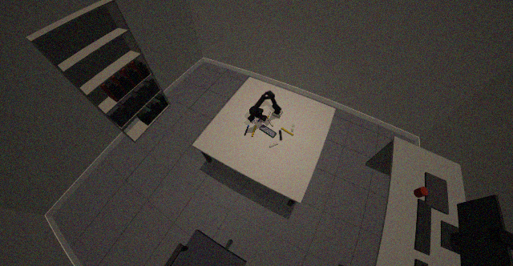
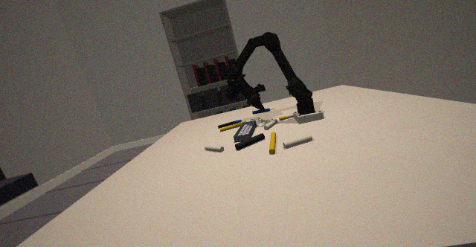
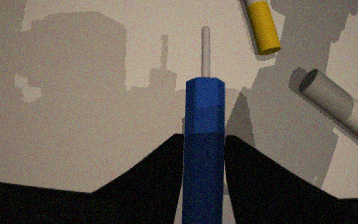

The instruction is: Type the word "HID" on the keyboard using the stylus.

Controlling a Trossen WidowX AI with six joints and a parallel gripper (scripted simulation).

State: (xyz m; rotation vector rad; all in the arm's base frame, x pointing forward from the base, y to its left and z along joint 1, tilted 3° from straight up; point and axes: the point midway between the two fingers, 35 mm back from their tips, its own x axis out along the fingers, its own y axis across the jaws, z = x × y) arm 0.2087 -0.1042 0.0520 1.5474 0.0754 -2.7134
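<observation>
The black cylinder lies 30 cm to the left of my gripper tip, 6 cm ahead of it and 4 cm below it. The rest, counted from my gripper tip: blue stylus: 1 cm behind.
</observation>
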